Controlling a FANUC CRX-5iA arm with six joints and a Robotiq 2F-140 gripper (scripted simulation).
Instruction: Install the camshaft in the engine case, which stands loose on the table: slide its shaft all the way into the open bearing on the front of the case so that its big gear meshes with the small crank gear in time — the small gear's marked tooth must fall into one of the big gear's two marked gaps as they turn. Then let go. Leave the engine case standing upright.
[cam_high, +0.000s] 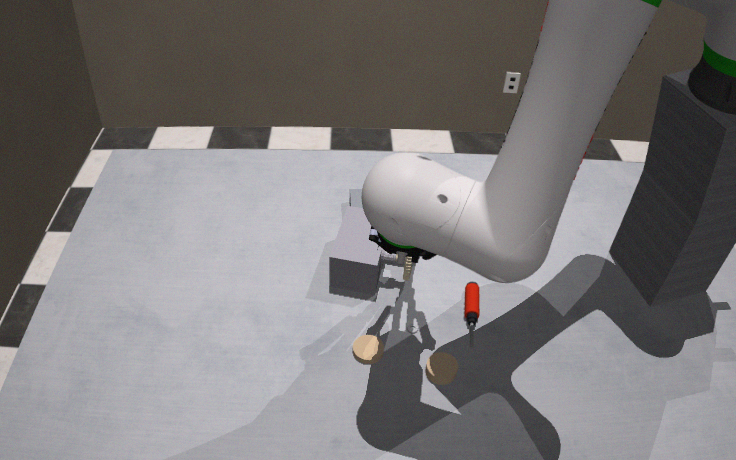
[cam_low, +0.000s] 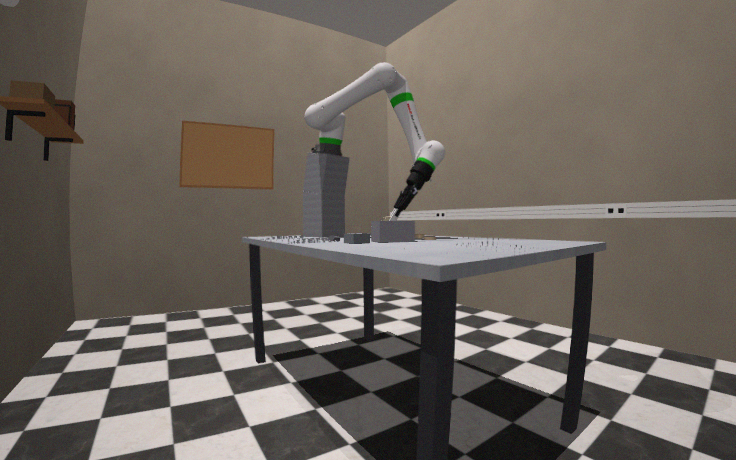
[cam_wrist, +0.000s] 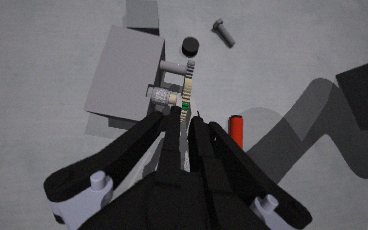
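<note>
The camshaft is 4 cm to the right of my hand, 4 cm below it and 3 cm ahead of it. Round my hand: black cap 18 cm to the right, 9 cm below, 4 cm behind; small crank gear 8 cm to the right, 4 cm below, 3 cm behind; tan disc 14 cm to the left, 10 cm below, 8 cm ahead.
</note>
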